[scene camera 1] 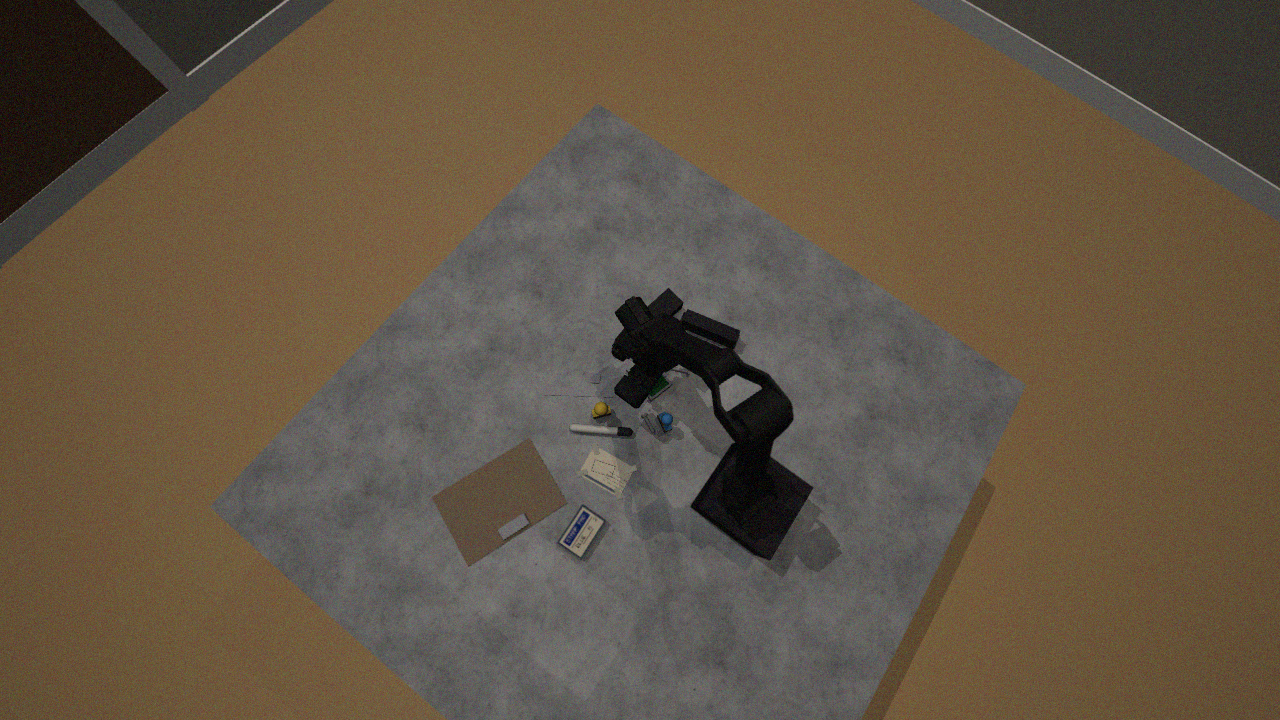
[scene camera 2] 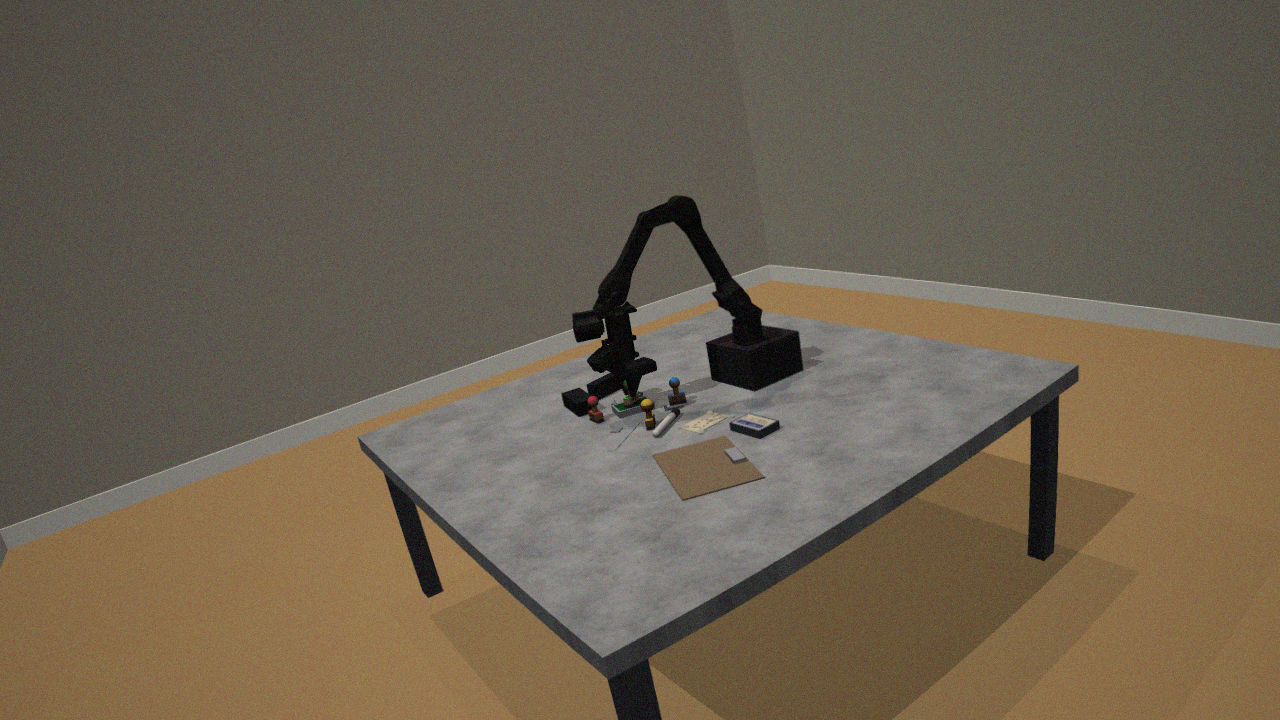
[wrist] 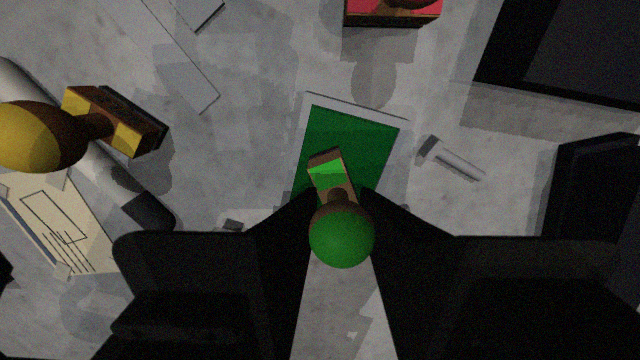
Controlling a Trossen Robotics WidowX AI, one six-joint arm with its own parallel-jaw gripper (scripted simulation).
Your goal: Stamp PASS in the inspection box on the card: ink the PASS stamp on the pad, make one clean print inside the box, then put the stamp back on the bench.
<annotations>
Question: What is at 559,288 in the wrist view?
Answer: My gripper.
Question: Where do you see a yellow-knobbed stamp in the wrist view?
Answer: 47,139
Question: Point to a brown clipboard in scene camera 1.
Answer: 485,509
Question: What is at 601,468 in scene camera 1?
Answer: A cream card.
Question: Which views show my gripper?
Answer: Scene camera 1, scene camera 2 and the wrist view: all of them.
</annotations>
